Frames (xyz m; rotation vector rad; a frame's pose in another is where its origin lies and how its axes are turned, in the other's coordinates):
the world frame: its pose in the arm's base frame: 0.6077 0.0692 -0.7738 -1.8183 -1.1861 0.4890
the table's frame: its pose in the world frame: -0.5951 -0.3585 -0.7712 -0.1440 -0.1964 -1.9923
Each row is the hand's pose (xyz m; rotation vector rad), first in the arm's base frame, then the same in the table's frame.
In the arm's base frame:
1: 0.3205 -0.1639 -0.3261 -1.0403 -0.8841 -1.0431
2: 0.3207 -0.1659 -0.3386 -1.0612 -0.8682 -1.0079
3: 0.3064 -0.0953 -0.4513 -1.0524 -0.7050 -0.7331
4: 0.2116 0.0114 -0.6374 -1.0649 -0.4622 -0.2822
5: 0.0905 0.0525 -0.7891 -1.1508 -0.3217 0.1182
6: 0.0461 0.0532 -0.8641 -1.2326 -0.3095 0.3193
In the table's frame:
1: 0.1053 0.3889 0.5947 -1.0689 0.8345 0.9563
2: 0.0980 0.3818 0.6023 -1.0525 0.8484 0.9941
3: 0.0332 0.3946 0.7186 -0.8827 1.0849 1.1684
4: -0.0157 0.3958 0.9480 -0.5520 1.3906 1.4772
5: -0.0142 0.3491 1.1408 -0.2107 1.4822 1.7949
6: -0.0230 0.3109 1.2186 -0.0248 1.4192 1.9606

